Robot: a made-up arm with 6 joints.
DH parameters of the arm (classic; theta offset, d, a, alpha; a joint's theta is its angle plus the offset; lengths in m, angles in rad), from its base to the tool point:
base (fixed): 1.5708 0.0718 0 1.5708
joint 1: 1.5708 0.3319 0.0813 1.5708
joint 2: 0 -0.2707 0.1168 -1.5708
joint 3: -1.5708 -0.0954 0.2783 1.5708
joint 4: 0 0.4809 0.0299 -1.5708
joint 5: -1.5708 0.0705 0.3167 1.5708
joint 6: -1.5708 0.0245 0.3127 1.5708
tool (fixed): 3.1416 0.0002 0 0
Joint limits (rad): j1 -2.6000..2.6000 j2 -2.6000..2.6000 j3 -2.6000..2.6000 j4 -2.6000..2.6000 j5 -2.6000..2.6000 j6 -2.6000..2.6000
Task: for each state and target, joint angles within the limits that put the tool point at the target. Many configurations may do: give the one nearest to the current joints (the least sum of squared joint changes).
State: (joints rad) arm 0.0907 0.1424 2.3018 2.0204 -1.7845 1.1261
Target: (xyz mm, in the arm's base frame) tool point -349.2 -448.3 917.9
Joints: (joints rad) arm 0.0604 -0.1280 2.3970 2.0869 -1.5496 1.1890
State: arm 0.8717 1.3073 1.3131 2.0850 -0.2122 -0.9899
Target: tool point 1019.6 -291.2 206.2
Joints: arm 1.1951 1.3056 2.0699 2.0388 -0.2687 -0.8900
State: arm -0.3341 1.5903 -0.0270 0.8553 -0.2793 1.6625
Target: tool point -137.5 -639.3 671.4
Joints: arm -0.0983 1.8369 -0.2915 0.6947 -1.0258 1.8098
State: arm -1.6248 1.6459 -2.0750 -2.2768 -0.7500 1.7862
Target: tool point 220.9 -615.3 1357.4
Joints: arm -1.0504 1.6127 -1.9184 -2.4201 -0.5189 1.8618
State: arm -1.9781 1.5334 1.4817 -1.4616 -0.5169 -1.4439
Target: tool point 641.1 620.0 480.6
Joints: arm -1.1770 0.5902 2.2450 -1.5937 -0.5491 -1.6771
